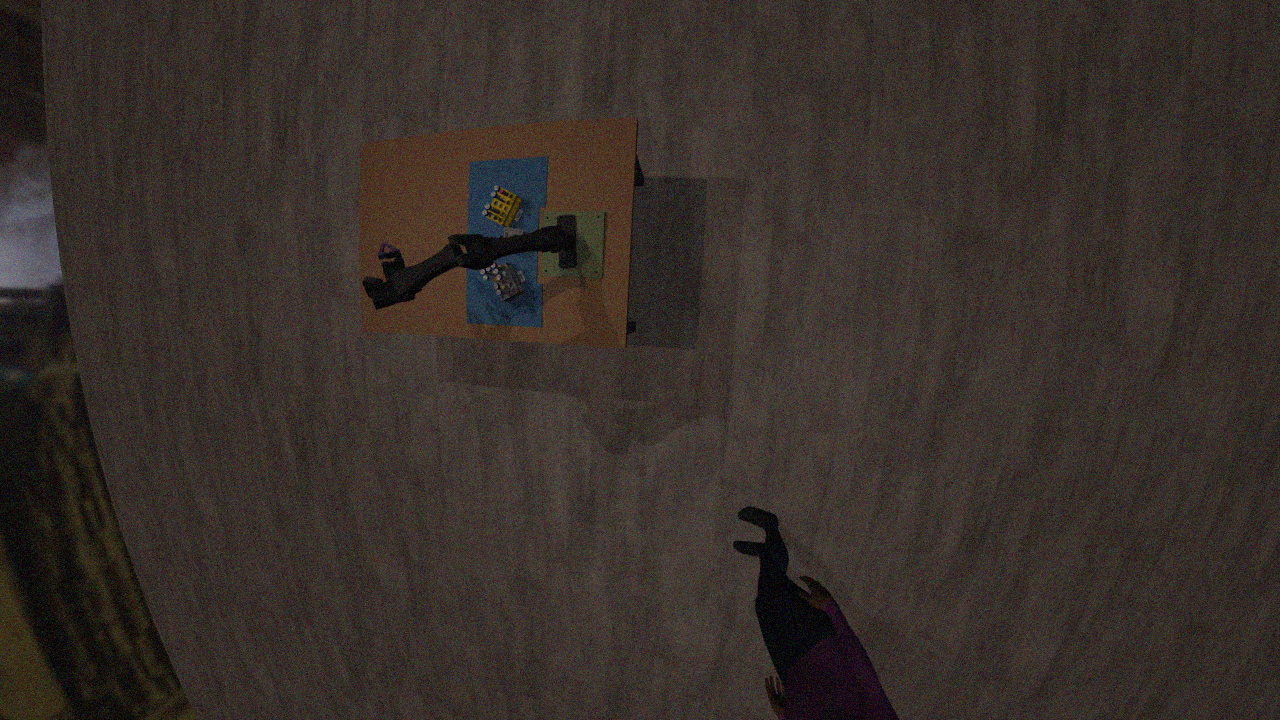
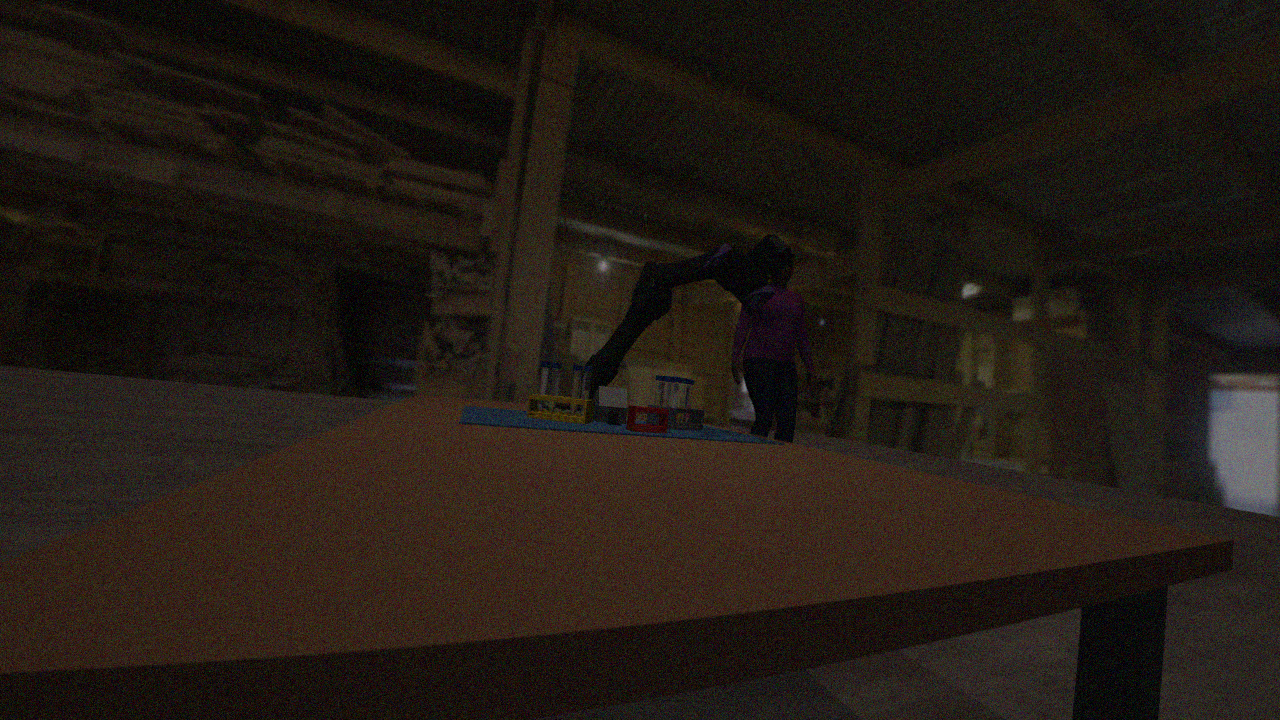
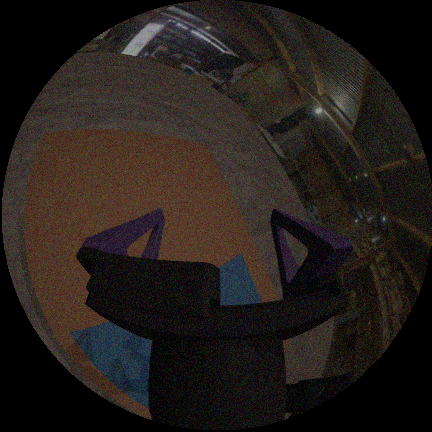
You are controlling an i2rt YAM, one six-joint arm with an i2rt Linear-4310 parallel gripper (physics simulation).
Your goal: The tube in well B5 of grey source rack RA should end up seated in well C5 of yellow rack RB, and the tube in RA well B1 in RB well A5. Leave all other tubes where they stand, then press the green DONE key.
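Seen in the pictures: gripper, between the fingertips: (image 1: 387,253) (image 2: 728,278) (image 3: 217,214); arm's base, origin of its link: (image 1: 567,241).
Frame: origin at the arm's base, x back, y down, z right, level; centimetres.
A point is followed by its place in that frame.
Observation:
The yellow rack RB (image 1: 503,206) {z 14.8, x -24.2, y -4.5 cm} (image 2: 559,411) stands on the blue mat with several capped tubes at it. The grey rack RA (image 1: 511,282) {z -14.8, x -22.1, y -4.4 cm} (image 2: 688,419) stands on the mat on the other side of the arm, with several blue-capped tubes (image 2: 674,390) {z -10.3, x -30.4, y -8.7 cm} standing upright. Wells are too small and dark to tell apart. My gripper (image 1: 388,254) {z -4.3, x -56.0, y -29.9 cm} (image 3: 217,214) {z -4.3, x -56.0, y -29.9 cm} is open and empty, its purple fingers wide apart. It is raised over the bare wooden part of the table, beyond the mat and away from both racks. The green DONE key cannot be made out.
The blue mat (image 1: 506,170) {z 31.1, x -25.4, y 0.5 cm} (image 3: 239,282) {z 28.0, x -33.2, y 0.5 cm} lies on the wooden table (image 1: 411,179) {z 34.3, x -72.6, y 0.8 cm} (image 2: 537,519) {z 34.4, x -90.8, y 0.8 cm} (image 3: 120,175) {z 1.4, x -82.1, y 0.8 cm}. A red block-like object (image 2: 647,419) {z -6.9, x -24.5, y -0.8 cm} and a pale block (image 2: 612,397) {z 2.9, x -24.1, y -5.4 cm} stand between the racks. The arm base is on a green plate (image 1: 590,241) {z -0.5, x 9.3, y -0.2 cm}. A person (image 1: 805,635) (image 2: 774,335) is off the table.

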